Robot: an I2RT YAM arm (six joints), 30 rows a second.
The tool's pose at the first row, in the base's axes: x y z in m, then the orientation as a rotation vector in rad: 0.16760 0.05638 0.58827 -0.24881 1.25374 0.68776
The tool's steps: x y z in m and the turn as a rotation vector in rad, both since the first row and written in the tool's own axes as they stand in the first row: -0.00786 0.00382 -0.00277 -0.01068 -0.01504 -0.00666; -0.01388 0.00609 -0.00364 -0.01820 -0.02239 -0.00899; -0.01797 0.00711 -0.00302 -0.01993 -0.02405 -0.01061; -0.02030 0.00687 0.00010 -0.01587 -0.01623 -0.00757; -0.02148 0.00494 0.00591 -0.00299 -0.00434 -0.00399; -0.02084 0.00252 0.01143 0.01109 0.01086 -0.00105; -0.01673 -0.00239 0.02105 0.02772 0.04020 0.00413; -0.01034 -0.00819 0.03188 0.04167 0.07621 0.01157; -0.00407 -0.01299 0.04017 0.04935 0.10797 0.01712; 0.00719 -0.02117 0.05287 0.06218 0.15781 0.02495; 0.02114 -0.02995 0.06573 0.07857 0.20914 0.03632; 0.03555 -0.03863 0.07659 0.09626 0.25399 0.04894; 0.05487 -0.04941 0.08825 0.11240 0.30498 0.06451
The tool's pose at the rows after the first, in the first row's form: 0.16199 0.05520 0.59542 -0.25608 1.23468 0.68962; 0.15907 0.05446 0.60117 -0.26094 1.22480 0.69277; 0.15835 0.05419 0.60536 -0.26273 1.22234 0.69256; 0.16061 0.05486 0.60847 -0.26046 1.23170 0.69221; 0.16616 0.05605 0.61104 -0.25210 1.24786 0.68647; 0.17205 0.05732 0.61174 -0.24434 1.26739 0.67918; 0.18316 0.06001 0.61003 -0.23827 1.30161 0.67130; 0.19608 0.06343 0.60642 -0.23541 1.34180 0.66652; 0.20639 0.06623 0.60231 -0.23729 1.37560 0.66427; 0.22292 0.07045 0.59431 -0.24008 1.42870 0.65916; 0.24033 0.07520 0.58375 -0.23809 1.48504 0.65426; 0.25617 0.07913 0.57215 -0.23166 1.53583 0.64972; 0.27461 0.08352 0.55584 -0.22675 1.59264 0.64789
